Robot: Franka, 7 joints.
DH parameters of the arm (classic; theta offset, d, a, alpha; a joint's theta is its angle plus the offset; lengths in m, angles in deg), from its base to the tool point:
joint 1: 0 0.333 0 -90
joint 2: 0 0 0 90
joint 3: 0 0.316 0.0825 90
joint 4: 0 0 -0.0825 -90
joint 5: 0 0.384 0 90
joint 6: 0 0 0.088 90
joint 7: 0 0.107 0 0
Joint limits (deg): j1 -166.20..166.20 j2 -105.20..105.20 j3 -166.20..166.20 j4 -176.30..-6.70 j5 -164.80..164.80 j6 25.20..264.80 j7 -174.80..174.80
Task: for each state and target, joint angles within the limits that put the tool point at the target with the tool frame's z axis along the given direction. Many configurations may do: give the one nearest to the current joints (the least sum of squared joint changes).
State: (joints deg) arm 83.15 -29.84 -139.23 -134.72 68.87 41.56 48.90
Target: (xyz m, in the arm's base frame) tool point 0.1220 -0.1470 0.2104 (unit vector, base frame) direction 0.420 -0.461 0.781
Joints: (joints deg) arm 64.66 -42.33 -166.20 -173.66 79.40 40.96 48.90
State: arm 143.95 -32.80 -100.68 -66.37 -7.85 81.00 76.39
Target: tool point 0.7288 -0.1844 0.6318 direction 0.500 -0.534 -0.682
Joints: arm 143.11 -38.44 -134.50 -53.13 -61.54 115.47 76.39
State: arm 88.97 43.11 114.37 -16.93 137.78 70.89 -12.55
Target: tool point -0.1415 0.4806 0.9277 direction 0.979 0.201 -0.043
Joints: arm 115.51 43.17 118.01 -6.77 142.43 73.31 -12.55
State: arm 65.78 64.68 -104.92 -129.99 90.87 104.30 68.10
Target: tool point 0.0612 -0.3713 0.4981 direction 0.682 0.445 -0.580
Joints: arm 37.67 30.10 -140.81 -129.84 51.46 60.05 68.10
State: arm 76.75 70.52 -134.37 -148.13 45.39 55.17 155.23
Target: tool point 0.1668 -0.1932 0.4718 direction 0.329 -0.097 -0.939
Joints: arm 66.50 86.69 -144.20 -160.06 57.13 79.59 155.23
